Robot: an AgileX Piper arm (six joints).
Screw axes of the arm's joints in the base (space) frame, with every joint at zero. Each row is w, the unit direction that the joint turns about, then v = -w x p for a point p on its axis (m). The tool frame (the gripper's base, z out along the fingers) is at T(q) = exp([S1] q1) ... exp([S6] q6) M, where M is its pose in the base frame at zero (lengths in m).
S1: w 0 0 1 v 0.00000 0.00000 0.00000
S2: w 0 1 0 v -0.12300 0.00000 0.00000
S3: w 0 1 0 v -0.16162 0.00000 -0.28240
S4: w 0.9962 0 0.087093 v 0.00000 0.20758 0.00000
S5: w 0 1 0 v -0.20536 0.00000 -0.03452
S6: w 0.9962 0 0.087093 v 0.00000 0.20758 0.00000
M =
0.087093 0 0.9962 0.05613
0 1 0 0.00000
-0.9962 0 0.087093 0.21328
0 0 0 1
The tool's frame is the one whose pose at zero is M.
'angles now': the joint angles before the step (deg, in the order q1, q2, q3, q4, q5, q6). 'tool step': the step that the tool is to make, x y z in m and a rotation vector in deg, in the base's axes. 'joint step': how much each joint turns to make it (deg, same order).
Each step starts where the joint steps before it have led.
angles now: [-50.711, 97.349, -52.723, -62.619, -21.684, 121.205]
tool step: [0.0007, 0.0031, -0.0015, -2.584, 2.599, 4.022]
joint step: [0.006, -0.009, 0.006, -5.374, -0.843, 0.004]
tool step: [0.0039, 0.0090, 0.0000, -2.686, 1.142, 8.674]
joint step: [-0.011, 0.010, -0.008, -8.096, -5.210, 0.619]
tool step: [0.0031, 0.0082, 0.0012, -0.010, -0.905, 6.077]
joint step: [0.005, -0.007, 0.015, -4.152, -5.130, 0.939]
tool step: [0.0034, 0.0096, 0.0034, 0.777, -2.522, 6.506]
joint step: [-0.005, 0.000, -0.018, -2.296, -6.645, 0.030]
